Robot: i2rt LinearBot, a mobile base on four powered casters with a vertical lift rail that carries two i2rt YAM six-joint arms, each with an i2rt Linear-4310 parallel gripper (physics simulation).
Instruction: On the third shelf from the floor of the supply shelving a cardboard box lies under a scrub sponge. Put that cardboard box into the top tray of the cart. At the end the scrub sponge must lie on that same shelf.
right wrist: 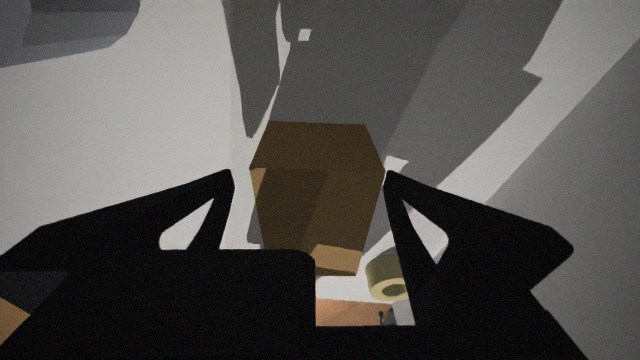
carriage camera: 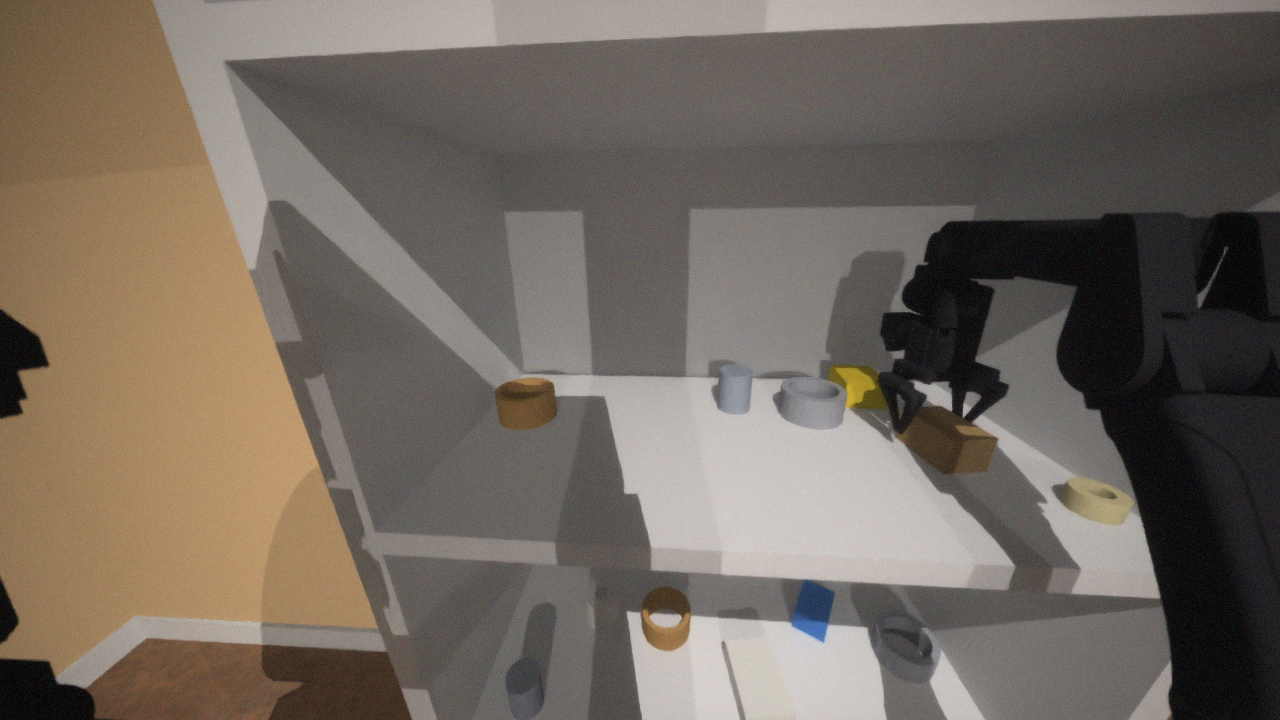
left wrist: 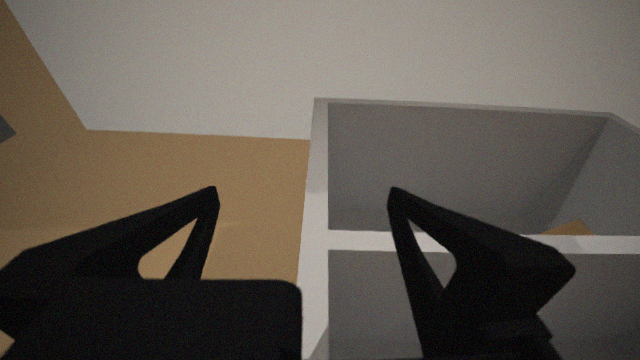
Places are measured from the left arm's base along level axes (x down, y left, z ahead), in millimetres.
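Where they show: left gripper, between the fingertips: (left wrist: 304,195); right gripper, between the fingertips: (right wrist: 309,178) (carriage camera: 928,430).
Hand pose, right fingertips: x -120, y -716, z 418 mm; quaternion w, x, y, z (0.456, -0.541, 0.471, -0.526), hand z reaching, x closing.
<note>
Each offset is from my right fingertips to the centre of the thing. Level surfaces: height alone.
A brown cardboard box @[dz -20, dx +0, dy -6 mm] (carriage camera: 948,443) (right wrist: 310,220) lies on the white shelf @[dx +25 mm] (carriage camera: 760,501), with nothing on top of it. A yellow block @[dz +160, dx +3, dy +24 mm] (carriage camera: 857,385), which looks like the scrub sponge, lies on the same shelf behind the box and to its left in the carriage view. My right gripper (carriage camera: 930,422) (right wrist: 309,178) is open and points down at the box; its fingertips stand on either side of the box's rear part, and nothing is gripped. My left gripper (left wrist: 304,195) is open and empty, in front of the shelving's upper left side. The cart does not show.
On the box's shelf stand a grey ring @[dz +92, dx +1, dy +131 mm] (carriage camera: 812,402), a grey-blue cylinder @[dz +115, dx -10, dy +255 mm] (carriage camera: 734,390), an orange ring @[dz +80, dx +0, dy +609 mm] (carriage camera: 525,404) and a pale yellow ring @[dz -128, dx +12, dy -105 mm] (carriage camera: 1096,501) (right wrist: 385,275). The shelf below holds a blue piece @[dz +73, dx +462, dy +68 mm] (carriage camera: 813,610) and several other things. The shelving's side wall is close on the right.
</note>
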